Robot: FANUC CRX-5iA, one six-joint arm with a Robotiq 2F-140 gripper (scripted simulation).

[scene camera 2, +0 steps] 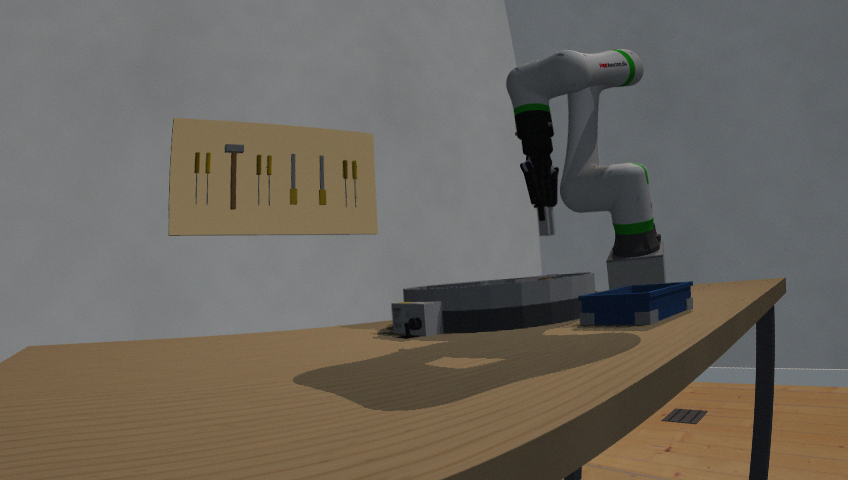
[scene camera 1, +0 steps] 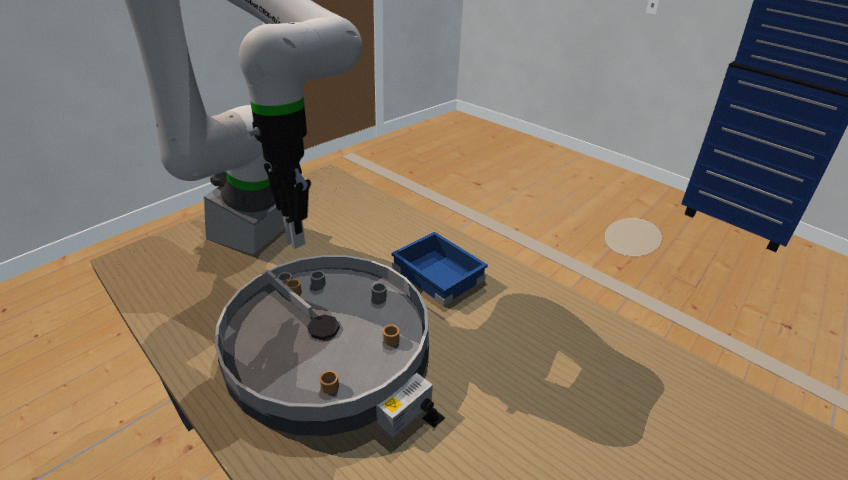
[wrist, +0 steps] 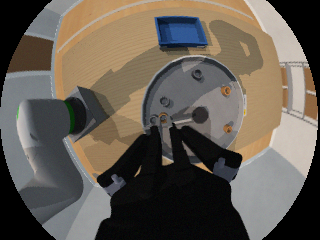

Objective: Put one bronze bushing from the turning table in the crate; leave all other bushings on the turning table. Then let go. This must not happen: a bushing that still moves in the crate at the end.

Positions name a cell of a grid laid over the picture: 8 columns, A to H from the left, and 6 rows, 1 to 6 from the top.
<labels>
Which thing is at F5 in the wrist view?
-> My gripper.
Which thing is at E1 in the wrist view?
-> A blue crate.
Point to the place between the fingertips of my gripper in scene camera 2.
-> At F3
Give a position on a blue crate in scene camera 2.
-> G4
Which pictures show my gripper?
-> Scene camera 2, scene camera 1 and the wrist view: all of them.
</labels>
